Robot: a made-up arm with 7 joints. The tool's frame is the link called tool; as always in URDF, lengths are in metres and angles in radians. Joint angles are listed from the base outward. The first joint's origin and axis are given. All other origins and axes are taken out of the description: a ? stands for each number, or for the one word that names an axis. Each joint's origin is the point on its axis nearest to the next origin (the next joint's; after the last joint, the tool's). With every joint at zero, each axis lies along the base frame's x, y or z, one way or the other. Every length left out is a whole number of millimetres.
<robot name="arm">
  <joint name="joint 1" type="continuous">
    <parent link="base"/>
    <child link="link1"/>
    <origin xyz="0 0 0.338" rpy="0 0 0"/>
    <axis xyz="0 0 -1"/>
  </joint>
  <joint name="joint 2" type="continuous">
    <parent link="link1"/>
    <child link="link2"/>
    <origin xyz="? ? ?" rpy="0 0 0"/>
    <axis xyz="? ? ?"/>
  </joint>
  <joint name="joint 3" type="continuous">
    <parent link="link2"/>
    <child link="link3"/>
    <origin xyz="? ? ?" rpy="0 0 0"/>
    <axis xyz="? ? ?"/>
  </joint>
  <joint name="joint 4" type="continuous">
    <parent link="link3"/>
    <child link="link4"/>
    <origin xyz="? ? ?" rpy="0 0 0"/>
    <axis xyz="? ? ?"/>
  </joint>
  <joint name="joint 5" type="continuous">
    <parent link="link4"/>
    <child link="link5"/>
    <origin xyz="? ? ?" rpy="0 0 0"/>
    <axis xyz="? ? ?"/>
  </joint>
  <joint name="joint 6" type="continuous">
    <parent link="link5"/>
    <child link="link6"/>
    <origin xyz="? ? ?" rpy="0 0 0"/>
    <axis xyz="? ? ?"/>
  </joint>
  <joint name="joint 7" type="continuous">
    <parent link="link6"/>
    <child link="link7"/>
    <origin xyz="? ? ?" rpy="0 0 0"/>
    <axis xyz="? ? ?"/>
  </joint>
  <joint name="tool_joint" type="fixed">
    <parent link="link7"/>
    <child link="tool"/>
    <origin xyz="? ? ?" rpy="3.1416 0 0"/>
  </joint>
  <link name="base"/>
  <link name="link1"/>
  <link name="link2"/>
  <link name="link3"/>
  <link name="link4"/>
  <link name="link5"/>
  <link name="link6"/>
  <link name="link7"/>
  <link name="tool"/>
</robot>
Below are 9 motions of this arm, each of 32 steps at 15 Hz.
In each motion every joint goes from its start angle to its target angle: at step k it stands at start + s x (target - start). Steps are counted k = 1, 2, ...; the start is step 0. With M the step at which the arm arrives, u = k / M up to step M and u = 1 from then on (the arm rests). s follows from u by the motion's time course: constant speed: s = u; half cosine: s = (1 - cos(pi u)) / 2; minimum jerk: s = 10 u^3 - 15 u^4 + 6 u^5.
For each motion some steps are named. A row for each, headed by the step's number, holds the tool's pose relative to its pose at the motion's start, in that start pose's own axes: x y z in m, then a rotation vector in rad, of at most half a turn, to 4 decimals.
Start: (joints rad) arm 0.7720 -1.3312 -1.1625 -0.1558 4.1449 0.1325 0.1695
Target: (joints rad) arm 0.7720 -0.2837 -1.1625 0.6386 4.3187 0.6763 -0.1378
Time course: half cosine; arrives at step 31
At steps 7, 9, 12, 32:
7: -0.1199 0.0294 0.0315 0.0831 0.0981 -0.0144
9: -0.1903 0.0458 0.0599 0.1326 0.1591 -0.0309
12: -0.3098 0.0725 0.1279 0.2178 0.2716 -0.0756
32: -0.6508 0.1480 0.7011 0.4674 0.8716 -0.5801

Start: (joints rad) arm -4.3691 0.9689 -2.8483 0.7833 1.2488 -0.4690 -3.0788
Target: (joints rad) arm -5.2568 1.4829 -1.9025 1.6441 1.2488 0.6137 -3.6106
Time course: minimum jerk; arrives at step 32
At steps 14, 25, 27, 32:
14: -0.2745 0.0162 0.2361 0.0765 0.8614 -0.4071
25: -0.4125 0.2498 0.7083 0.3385 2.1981 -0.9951
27: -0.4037 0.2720 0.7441 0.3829 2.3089 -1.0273
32: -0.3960 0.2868 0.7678 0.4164 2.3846 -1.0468

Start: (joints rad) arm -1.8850 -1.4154 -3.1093 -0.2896 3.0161 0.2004 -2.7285
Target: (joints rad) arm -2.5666 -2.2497 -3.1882 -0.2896 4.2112 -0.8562 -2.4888
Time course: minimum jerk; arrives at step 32
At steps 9, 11, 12, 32:
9: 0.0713 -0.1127 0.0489 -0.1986 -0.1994 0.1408
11: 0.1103 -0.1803 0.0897 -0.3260 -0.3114 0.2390
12: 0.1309 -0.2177 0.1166 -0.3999 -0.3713 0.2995
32: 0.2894 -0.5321 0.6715 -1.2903 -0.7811 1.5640

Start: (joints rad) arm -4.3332 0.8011 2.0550 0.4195 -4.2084 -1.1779 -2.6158
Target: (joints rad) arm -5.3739 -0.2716 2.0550 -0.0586 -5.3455 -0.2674 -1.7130
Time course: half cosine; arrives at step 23
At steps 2, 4, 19, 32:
2: -0.0063 0.0061 0.0171 -0.0162 0.0526 0.0022
4: -0.0213 0.0259 0.0671 -0.0588 0.2064 0.0055
19: 0.3050 0.5420 0.3827 0.0099 2.0197 -0.9889
32: 0.3530 0.5745 0.3423 0.0403 2.0524 -1.1695

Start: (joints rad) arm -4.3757 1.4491 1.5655 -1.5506 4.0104 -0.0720 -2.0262
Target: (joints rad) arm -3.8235 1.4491 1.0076 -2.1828 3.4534 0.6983 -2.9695
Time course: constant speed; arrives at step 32
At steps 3, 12, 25, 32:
3: 0.0152 -0.0008 0.0296 0.0545 -0.0098 -0.1399
12: 0.0663 0.0077 0.1230 0.2494 -0.0226 -0.5085
25: 0.1434 0.0527 0.2657 0.5865 0.0757 -0.8938
32: 0.1798 0.0937 0.3418 0.7611 0.2191 -1.0310

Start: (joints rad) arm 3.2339 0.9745 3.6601 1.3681 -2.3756 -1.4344 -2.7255
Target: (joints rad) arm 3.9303 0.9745 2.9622 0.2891 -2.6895 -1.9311 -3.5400
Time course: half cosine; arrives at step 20
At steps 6, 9, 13, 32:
6: 0.0090 -0.0135 0.1221 0.0799 0.1456 -0.2790
9: 0.0261 -0.0577 0.2446 0.1140 0.3271 -0.5227
13: 0.0584 -0.1646 0.3901 0.0743 0.6010 -0.7708
32: 0.0896 -0.2880 0.4794 -0.0398 0.8224 -0.8940

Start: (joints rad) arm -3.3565 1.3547 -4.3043 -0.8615 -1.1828 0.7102 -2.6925
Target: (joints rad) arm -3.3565 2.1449 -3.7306 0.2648 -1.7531 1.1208 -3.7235
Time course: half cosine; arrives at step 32
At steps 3, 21, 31, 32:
3: -0.0084 0.0079 -0.0115 0.0175 0.0288 -0.0399
21: -0.2546 0.3378 -0.1987 0.0209 1.0320 -1.1178
31: -0.3038 0.4511 -0.1911 -0.2363 1.2925 -1.3926
32: -0.3041 0.4521 -0.1909 -0.2391 1.2943 -1.3949

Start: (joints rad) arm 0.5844 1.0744 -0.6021 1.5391 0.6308 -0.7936 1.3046
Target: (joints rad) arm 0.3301 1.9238 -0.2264 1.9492 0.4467 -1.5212 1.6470
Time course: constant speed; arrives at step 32
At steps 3, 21, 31, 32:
3: 0.0128 -0.0609 0.0008 -0.0401 -0.0097 -0.0321
21: 0.0215 -0.3968 0.0981 -0.3253 -0.1114 -0.1440
31: -0.0066 -0.5325 0.2091 -0.5224 -0.1752 -0.1277
32: -0.0101 -0.5434 0.2217 -0.5435 -0.1807 -0.1226

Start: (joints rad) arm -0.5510 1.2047 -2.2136 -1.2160 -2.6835 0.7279 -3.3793
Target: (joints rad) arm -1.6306 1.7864 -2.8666 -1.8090 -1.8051 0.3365 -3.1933
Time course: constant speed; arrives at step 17
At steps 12, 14, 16, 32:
12: -0.2976 0.5094 0.2789 -0.1101 -0.6067 1.6246
14: -0.3877 0.5538 0.2865 -0.1656 -0.6721 1.9106
16: -0.4783 0.5836 0.2799 -0.2298 -0.7114 2.1997
32: -0.5225 0.5929 0.2716 -0.2648 -0.7187 2.3449

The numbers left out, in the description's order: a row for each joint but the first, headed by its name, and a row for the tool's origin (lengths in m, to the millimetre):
joint 2: xyz 0 -0.013 0, axis 0 1 0
joint 3: xyz 0 0 0.567, axis 0 0 -1
joint 4: xyz 0 -0.015 0, axis 0 1 0
joint 5: xyz 0 0 0.28, axis 0 0 -1
joint 6: xyz 0 0 0, axis 0 1 0
joint 7: xyz 0 0 0.068, axis 0 0 -1
tool: xyz 0 0 0

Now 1 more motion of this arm.
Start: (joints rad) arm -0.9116 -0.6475 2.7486 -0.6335 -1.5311 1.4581 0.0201
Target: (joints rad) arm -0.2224 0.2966 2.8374 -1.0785 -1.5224 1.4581 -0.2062
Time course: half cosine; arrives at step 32
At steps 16, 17, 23, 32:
16: -0.0052 -0.4040 -0.1435 0.1718 -0.2403 0.6285
17: 0.0113 -0.4356 -0.1660 0.1868 -0.2731 0.6862
23: 0.1460 -0.5645 -0.2987 0.2585 -0.4816 0.9849
32: 0.2717 -0.6041 -0.3862 0.2941 -0.6513 1.1691

